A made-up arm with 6 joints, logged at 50 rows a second.
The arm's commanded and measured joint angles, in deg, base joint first. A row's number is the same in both.
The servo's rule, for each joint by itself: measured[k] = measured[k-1] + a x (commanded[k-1-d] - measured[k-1]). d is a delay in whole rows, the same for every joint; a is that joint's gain. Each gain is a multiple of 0.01, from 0.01 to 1. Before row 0 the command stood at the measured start. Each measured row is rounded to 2 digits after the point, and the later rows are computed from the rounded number. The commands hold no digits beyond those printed.
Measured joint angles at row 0: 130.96 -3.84 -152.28 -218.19 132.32 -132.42
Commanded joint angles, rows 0 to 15: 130.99 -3.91 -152.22 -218.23 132.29 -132.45; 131.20 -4.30 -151.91 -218.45 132.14 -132.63; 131.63 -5.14 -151.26 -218.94 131.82 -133.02; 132.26 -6.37 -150.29 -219.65 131.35 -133.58; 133.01 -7.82 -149.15 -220.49 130.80 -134.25; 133.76 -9.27 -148.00 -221.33 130.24 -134.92; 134.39 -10.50 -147.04 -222.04 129.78 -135.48; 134.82 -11.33 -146.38 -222.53 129.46 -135.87; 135.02 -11.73 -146.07 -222.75 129.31 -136.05; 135.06 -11.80 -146.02 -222.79 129.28 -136.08; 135.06 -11.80 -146.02 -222.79 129.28 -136.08; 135.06 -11.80 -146.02 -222.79 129.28 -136.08; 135.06 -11.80 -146.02 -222.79 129.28 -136.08; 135.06 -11.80 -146.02 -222.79 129.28 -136.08; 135.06 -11.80 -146.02 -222.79 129.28 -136.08; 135.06 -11.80 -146.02 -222.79 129.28 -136.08
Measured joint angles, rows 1 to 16: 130.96 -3.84 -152.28 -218.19 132.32 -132.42; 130.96 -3.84 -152.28 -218.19 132.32 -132.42; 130.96 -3.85 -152.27 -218.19 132.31 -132.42; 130.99 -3.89 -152.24 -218.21 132.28 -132.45; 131.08 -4.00 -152.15 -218.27 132.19 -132.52; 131.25 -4.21 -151.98 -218.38 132.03 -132.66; 131.50 -4.53 -151.73 -218.55 131.80 -132.87; 131.82 -4.96 -151.39 -218.77 131.50 -133.14; 132.18 -5.46 -151.00 -219.03 131.17 -133.44; 132.55 -5.99 -150.58 -219.31 130.85 -133.76; 132.90 -6.51 -150.17 -219.59 130.56 -134.06; 133.20 -6.99 -149.80 -219.85 130.32 -134.32; 133.46 -7.42 -149.46 -220.09 130.12 -134.55; 133.68 -7.81 -149.15 -220.31 129.96 -134.75; 133.87 -8.17 -148.87 -220.51 129.83 -134.92; 134.04 -8.50 -148.61 -220.69 129.73 -135.07
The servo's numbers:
d 2
a 0.14 0.09 0.09 0.08 0.19 0.13

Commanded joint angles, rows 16 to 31: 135.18 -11.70 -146.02 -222.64 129.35 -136.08; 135.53 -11.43 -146.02 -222.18 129.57 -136.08; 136.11 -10.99 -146.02 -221.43 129.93 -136.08; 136.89 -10.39 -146.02 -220.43 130.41 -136.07; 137.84 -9.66 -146.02 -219.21 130.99 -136.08; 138.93 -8.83 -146.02 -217.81 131.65 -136.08; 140.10 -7.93 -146.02 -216.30 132.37 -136.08; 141.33 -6.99 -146.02 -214.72 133.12 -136.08; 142.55 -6.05 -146.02 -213.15 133.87 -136.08; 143.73 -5.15 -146.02 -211.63 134.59 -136.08; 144.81 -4.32 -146.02 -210.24 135.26 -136.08; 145.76 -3.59 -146.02 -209.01 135.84 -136.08; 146.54 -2.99 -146.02 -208.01 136.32 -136.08; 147.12 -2.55 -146.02 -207.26 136.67 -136.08; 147.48 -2.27 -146.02 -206.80 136.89 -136.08; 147.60 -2.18 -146.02 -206.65 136.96 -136.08
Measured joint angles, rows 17 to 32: 134.18 -8.80 -148.38 -220.86 129.64 -135.20; 134.30 -9.07 -148.17 -221.01 129.57 -135.31; 134.42 -9.31 -147.98 -221.14 129.53 -135.41; 134.58 -9.50 -147.80 -221.22 129.54 -135.50; 134.79 -9.63 -147.64 -221.24 129.61 -135.58; 135.08 -9.70 -147.49 -221.18 129.76 -135.64; 135.47 -9.70 -147.36 -221.02 129.99 -135.70; 135.95 -9.62 -147.24 -220.76 130.31 -135.75; 136.53 -9.47 -147.13 -220.40 130.70 -135.79; 137.20 -9.25 -147.03 -219.95 131.16 -135.83; 137.95 -8.96 -146.94 -219.41 131.67 -135.86; 138.76 -8.62 -146.86 -218.79 132.22 -135.89; 139.61 -8.23 -146.78 -218.11 132.80 -135.91; 140.47 -7.81 -146.71 -217.38 133.38 -135.93; 141.32 -7.38 -146.65 -216.63 133.94 -135.95; 142.13 -6.95 -146.59 -215.88 134.46 -135.97
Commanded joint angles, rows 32 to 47: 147.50 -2.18 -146.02 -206.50 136.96 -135.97; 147.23 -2.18 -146.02 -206.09 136.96 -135.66; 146.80 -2.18 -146.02 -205.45 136.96 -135.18; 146.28 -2.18 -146.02 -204.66 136.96 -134.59; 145.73 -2.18 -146.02 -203.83 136.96 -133.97; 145.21 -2.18 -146.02 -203.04 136.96 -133.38; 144.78 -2.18 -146.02 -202.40 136.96 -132.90; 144.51 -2.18 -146.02 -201.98 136.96 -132.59; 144.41 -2.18 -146.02 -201.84 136.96 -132.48; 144.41 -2.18 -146.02 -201.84 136.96 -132.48; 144.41 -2.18 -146.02 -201.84 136.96 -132.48; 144.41 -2.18 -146.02 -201.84 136.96 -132.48; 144.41 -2.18 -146.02 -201.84 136.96 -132.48; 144.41 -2.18 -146.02 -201.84 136.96 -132.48; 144.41 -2.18 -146.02 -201.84 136.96 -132.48; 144.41 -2.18 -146.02 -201.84 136.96 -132.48
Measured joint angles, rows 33 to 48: 142.88 -6.53 -146.54 -215.15 134.92 -135.98; 143.54 -6.14 -146.49 -214.47 135.31 -135.99; 144.09 -5.78 -146.45 -213.83 135.62 -135.99; 144.53 -5.46 -146.41 -213.21 135.87 -135.95; 144.85 -5.16 -146.37 -212.59 136.08 -135.85; 145.05 -4.89 -146.34 -211.96 136.25 -135.69; 145.15 -4.65 -146.31 -211.31 136.38 -135.47; 145.16 -4.43 -146.28 -210.65 136.49 -135.20; 145.11 -4.23 -146.26 -209.99 136.58 -134.90; 145.03 -4.05 -146.24 -209.35 136.65 -134.60; 144.94 -3.88 -146.22 -208.75 136.71 -134.32; 144.87 -3.73 -146.20 -208.20 136.76 -134.08; 144.81 -3.59 -146.18 -207.69 136.80 -133.87; 144.75 -3.46 -146.17 -207.22 136.83 -133.69; 144.70 -3.34 -146.16 -206.79 136.85 -133.53; 144.66 -3.24 -146.15 -206.39 136.87 -133.39
